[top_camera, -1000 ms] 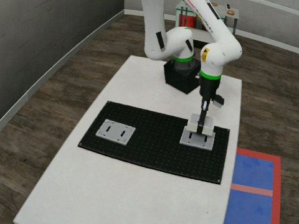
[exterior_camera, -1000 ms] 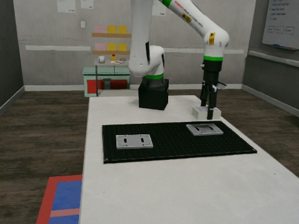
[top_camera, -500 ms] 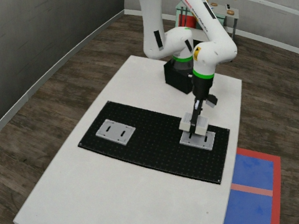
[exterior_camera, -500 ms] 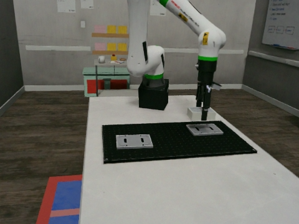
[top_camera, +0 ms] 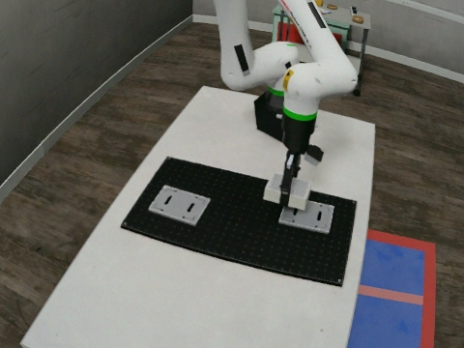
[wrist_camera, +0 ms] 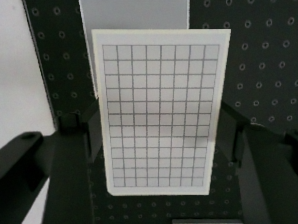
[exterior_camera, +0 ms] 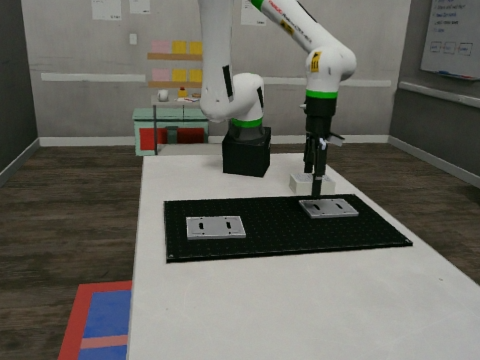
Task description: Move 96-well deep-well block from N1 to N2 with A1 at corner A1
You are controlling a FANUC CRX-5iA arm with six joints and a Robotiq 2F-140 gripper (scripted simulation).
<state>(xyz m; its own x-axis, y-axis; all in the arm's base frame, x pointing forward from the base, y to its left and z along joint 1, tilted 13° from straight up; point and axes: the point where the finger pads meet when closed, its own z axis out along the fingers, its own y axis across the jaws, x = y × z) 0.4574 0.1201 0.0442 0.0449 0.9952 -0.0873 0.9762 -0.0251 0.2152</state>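
My hand is 100 mm above the grey plate nest, 70 mm to the right of it and 20 mm past it. The rest, counted from my hand: white 96-well deep-well block (10 mm below).
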